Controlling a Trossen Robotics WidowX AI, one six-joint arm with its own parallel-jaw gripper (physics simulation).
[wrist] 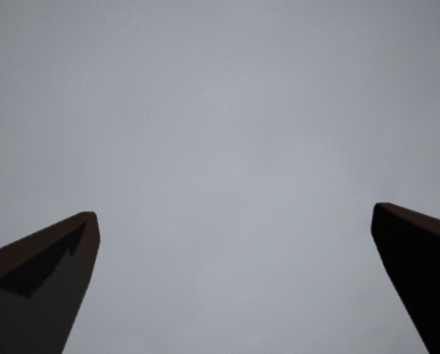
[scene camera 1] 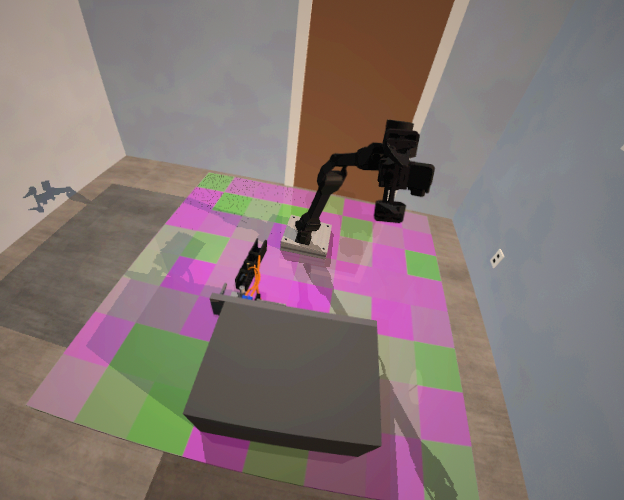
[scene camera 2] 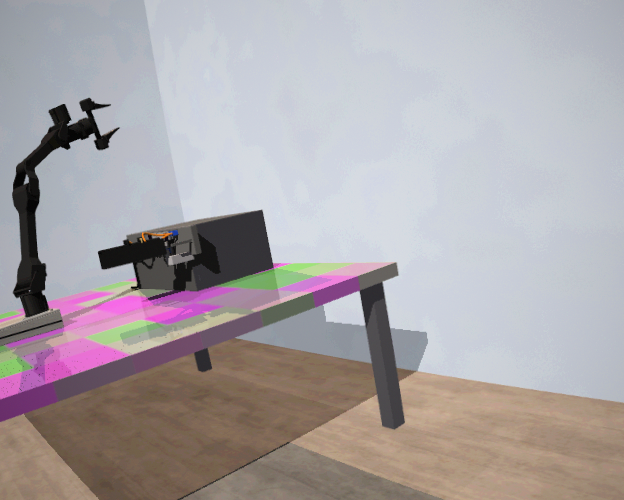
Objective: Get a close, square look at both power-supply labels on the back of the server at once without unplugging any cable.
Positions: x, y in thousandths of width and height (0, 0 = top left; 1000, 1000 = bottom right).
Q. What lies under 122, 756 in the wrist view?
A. The gripper.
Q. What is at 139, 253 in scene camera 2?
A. The gripper.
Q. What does the gripper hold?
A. Nothing.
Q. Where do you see a dark rail-like block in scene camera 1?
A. At 389, 565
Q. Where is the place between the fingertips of the gripper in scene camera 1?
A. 642, 383
